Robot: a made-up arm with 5 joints.
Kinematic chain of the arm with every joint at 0, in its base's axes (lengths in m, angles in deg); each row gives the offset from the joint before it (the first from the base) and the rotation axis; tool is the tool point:
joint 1: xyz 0 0 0.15 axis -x
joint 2: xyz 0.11 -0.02 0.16 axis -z
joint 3: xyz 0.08 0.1 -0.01 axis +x
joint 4: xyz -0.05 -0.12 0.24 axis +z
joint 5: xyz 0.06 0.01 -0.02 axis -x
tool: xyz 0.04 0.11 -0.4
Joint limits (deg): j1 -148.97..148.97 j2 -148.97..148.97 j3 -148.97..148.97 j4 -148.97..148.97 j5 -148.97..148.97
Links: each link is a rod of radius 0.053 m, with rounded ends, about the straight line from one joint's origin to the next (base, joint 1, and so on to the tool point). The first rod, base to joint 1, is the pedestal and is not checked.
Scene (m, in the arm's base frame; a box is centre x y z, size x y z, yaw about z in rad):
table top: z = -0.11
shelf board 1: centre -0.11 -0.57 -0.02 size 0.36 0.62 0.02 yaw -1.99
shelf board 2: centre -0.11 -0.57 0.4 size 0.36 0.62 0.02 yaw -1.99
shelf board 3: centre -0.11 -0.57 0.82 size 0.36 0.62 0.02 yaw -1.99
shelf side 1: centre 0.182 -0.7 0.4 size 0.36 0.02 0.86 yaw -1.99
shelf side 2: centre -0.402 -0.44 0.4 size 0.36 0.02 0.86 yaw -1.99
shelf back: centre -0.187 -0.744 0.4 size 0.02 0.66 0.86 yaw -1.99
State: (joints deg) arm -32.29 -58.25 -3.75 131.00 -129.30
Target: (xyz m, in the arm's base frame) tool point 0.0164 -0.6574 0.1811
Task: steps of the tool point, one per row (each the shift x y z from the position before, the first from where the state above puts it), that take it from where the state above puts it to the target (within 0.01 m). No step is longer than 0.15 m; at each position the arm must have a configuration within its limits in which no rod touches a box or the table.
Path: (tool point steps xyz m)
1: 0.0441 0.0674 0.0273
2: 0.0395 0.0758 0.0096
3: 0.0306 0.0783 -0.0095
4: 0.0181 0.0753 -0.0274
5: 0.0009 -0.0593 -0.1172
6: -0.0011 -0.0199 -0.1213
7: -0.0046 0.0174 -0.1131
8: -0.0097 0.0487 -0.0941
9: -0.0155 -0.0866 0.0066
10: -0.0317 -0.0804 0.0012
11: -0.0397 -0.0703 -0.0020
12: -0.0387 -0.0594 -0.0028
13: -0.0286 -0.0494 -0.0030

